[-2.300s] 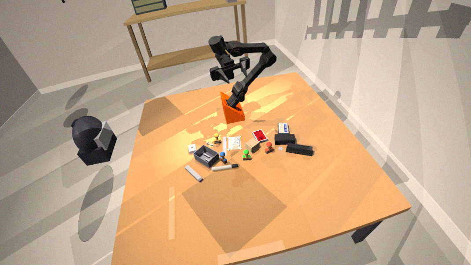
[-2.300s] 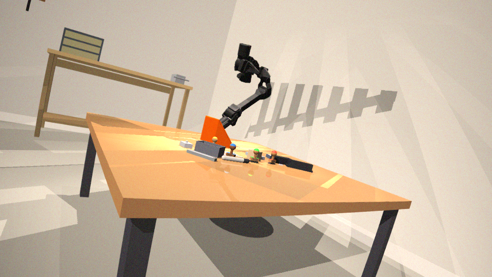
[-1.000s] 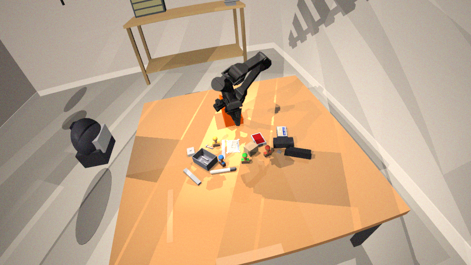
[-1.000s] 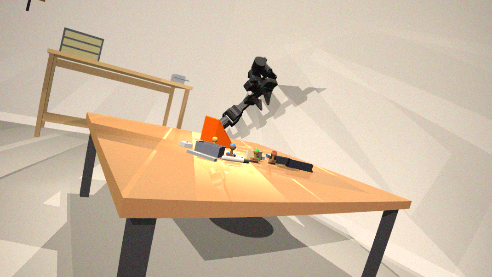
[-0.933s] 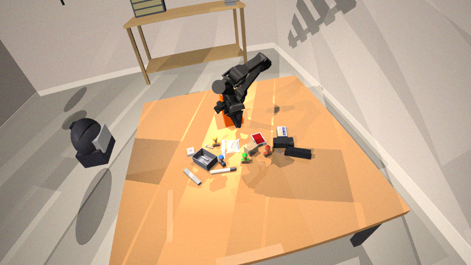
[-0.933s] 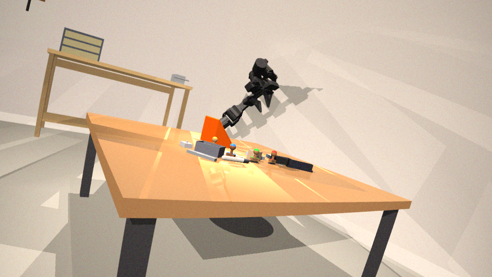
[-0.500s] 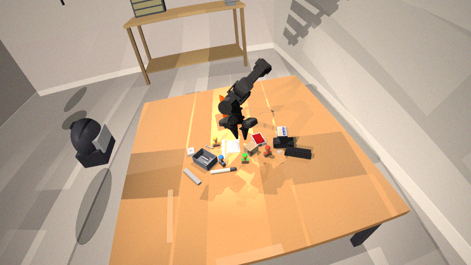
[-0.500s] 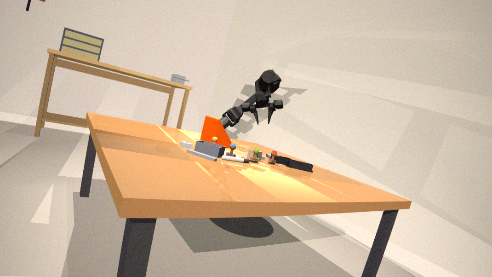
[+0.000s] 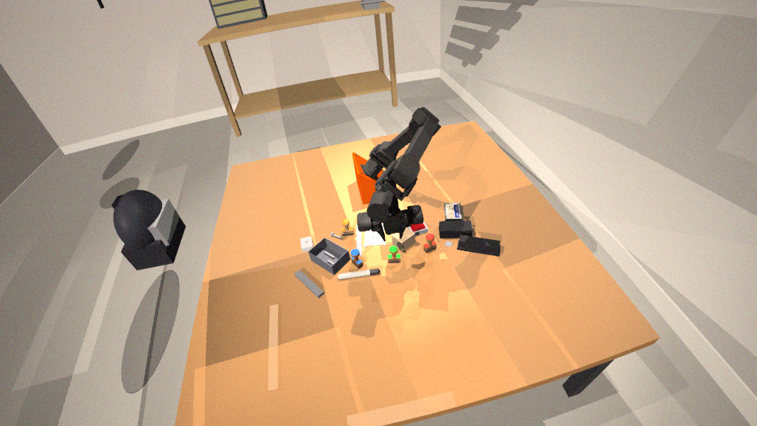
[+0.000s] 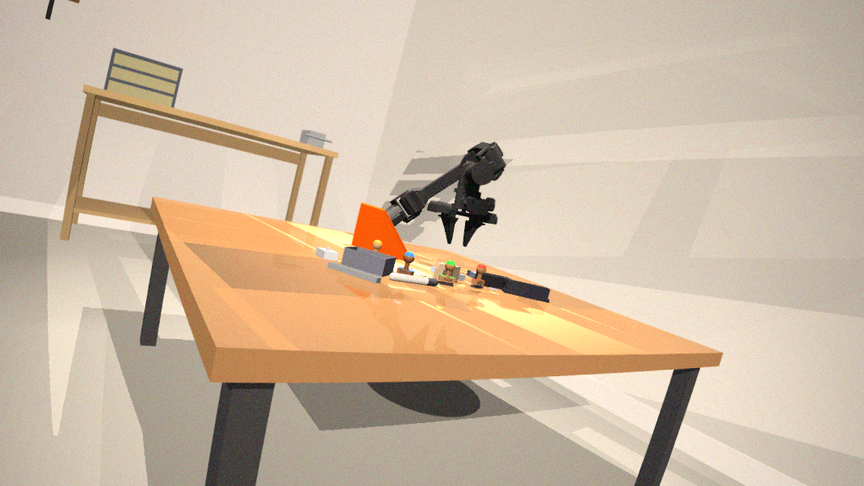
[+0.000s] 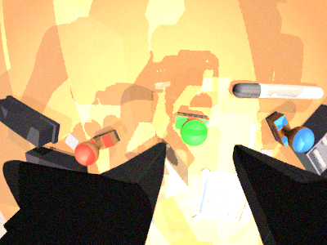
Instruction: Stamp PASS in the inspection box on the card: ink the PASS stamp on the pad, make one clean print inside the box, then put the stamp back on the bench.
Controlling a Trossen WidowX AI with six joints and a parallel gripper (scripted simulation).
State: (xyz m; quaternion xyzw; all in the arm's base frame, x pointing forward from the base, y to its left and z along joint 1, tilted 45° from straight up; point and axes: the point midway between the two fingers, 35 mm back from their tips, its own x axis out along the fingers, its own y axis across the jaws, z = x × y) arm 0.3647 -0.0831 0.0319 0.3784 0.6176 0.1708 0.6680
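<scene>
Right now the green-knobbed stamp is 10 mm behind my gripper tip and 90 mm below it. The rest, counted from my gripper tip: tan block 60 mm behind, 60 mm to the left, 90 mm below; then blue-knobbed stamp 40 mm behind, 120 mm to the right, 90 mm below; then marker 10 mm ahead, 110 mm to the right, 100 mm below.
</scene>
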